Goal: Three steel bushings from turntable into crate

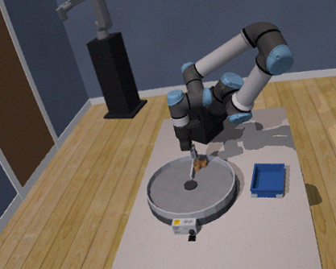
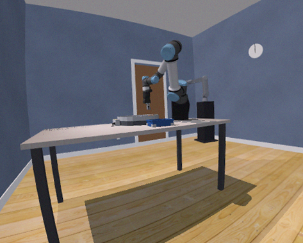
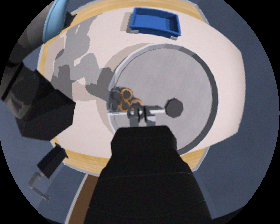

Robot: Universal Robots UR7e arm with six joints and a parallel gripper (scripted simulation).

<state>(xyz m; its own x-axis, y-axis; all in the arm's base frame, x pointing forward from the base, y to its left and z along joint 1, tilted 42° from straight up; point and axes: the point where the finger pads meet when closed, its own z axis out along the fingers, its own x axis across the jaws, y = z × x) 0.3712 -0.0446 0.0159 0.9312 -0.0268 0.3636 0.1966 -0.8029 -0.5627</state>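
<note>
Now: hand 350 mm to the right of the blue crate, 130 mm above it and 10 mm short of it. Round my hand: round grey turntable 110 mm ahead, 100 mm below.
</note>
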